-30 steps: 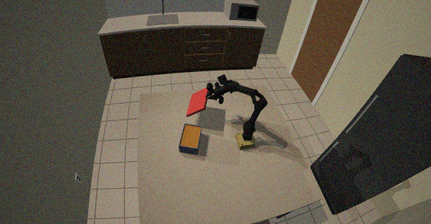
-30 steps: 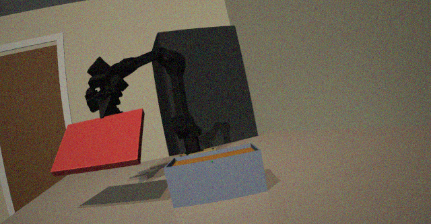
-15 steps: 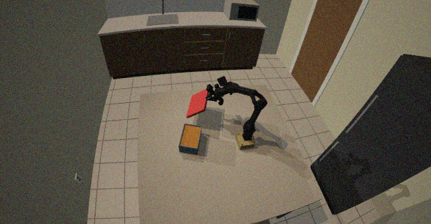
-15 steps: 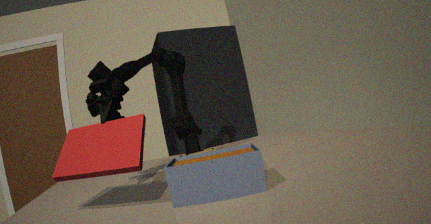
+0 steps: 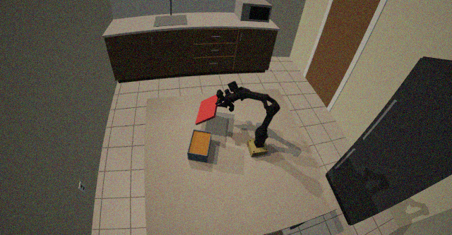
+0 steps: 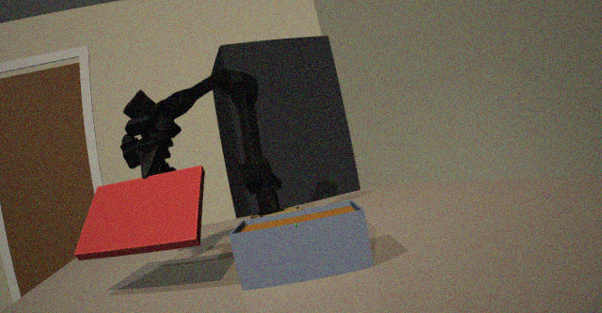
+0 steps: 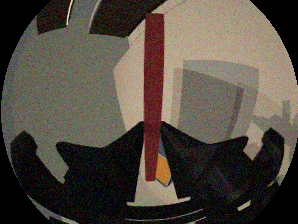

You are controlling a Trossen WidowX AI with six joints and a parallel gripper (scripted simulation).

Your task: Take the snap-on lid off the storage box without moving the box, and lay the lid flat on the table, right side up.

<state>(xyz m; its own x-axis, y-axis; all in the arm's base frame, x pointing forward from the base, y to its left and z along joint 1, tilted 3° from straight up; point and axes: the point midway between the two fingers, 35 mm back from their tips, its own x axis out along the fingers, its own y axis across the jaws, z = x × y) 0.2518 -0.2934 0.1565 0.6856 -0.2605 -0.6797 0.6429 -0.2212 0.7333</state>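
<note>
The red lid is 6 cm ahead of my gripper tip, 5 cm below it and 2 cm to the right of it. From my gripper tip the other things lie so: grey-blue storage box 24 cm to the left, 16 cm ahead, 15 cm below.
</note>
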